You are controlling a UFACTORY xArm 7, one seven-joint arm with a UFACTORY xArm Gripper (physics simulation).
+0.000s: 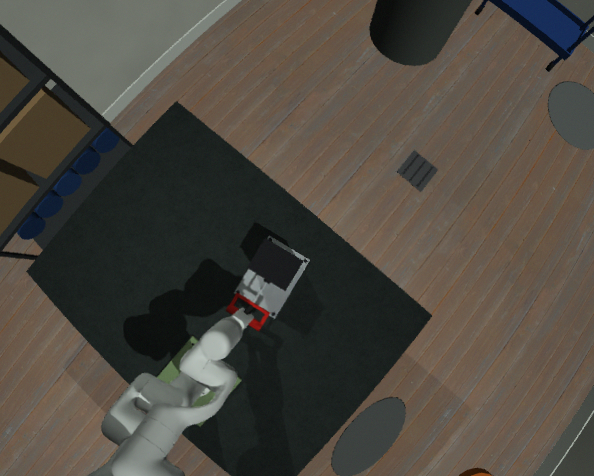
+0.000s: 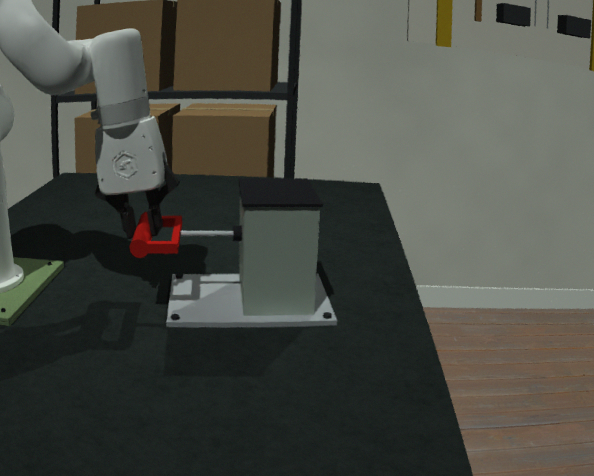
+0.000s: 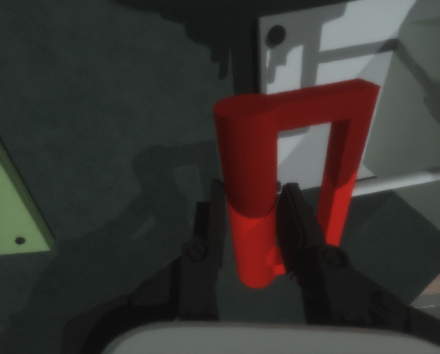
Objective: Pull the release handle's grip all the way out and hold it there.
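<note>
The red release handle's grip (image 1: 258, 325) (image 2: 139, 247) (image 3: 247, 150) is a thick round bar on a rectangular frame. My gripper (image 1: 245, 312) (image 2: 142, 232) (image 3: 250, 200) is shut on the grip bar, with one finger on its outer side and the other inside the frame's opening. A long stretch of pale rod (image 2: 207, 233) (image 3: 400, 182) shows between the frame and the black collar (image 2: 237, 233) on the grey-green housing (image 2: 280, 260). The housing has a black top (image 1: 277, 265) (image 2: 280, 194) and stands on a white base plate (image 1: 272, 300) (image 2: 215, 310). The grip hangs above the table, beyond the plate's edge.
The dark table top (image 1: 150, 175) (image 2: 350, 400) lies under the fixture. A green mounting plate (image 1: 170, 370) (image 2: 35, 280) (image 3: 17, 220) is at the arm's base. A rack (image 2: 292, 130) with cardboard boxes (image 2: 225, 45) stands behind the table.
</note>
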